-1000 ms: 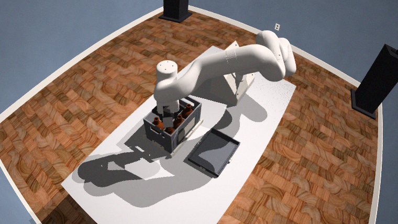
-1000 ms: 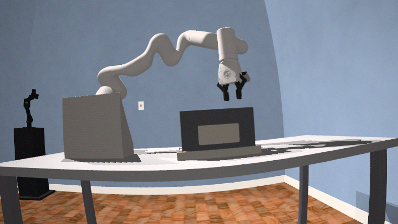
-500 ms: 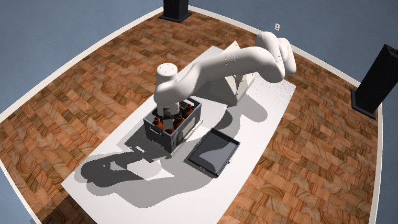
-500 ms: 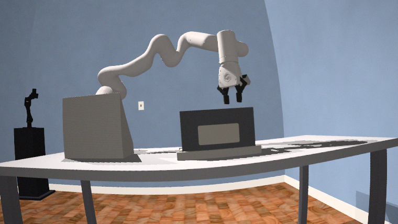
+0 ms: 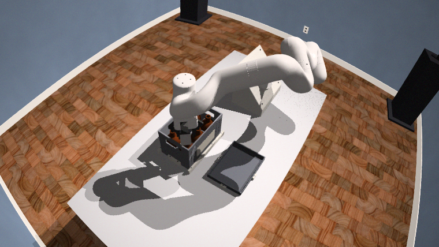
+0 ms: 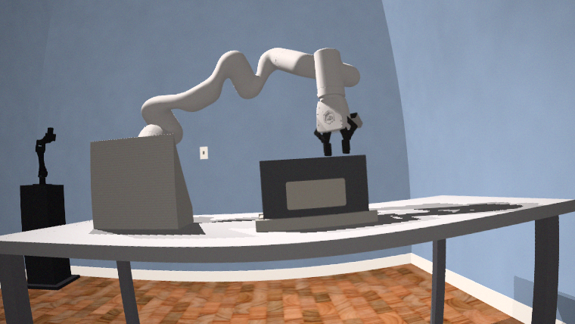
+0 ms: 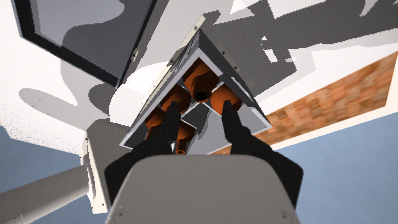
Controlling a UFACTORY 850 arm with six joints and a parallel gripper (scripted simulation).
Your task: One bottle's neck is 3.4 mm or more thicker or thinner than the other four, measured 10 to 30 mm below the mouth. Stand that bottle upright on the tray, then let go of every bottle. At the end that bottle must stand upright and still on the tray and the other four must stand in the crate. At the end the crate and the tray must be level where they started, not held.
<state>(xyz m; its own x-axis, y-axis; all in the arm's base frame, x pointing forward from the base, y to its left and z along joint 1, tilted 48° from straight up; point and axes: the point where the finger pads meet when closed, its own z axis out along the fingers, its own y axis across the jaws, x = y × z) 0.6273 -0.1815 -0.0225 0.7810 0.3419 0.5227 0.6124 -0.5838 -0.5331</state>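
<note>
My hand is 120 mm above the bottle. Also, from my hand: dark grey crate 120 mm below, 90 mm behind, 30 mm to the right; then dark tray 240 mm to the left, 200 mm below, 70 mm behind.
</note>
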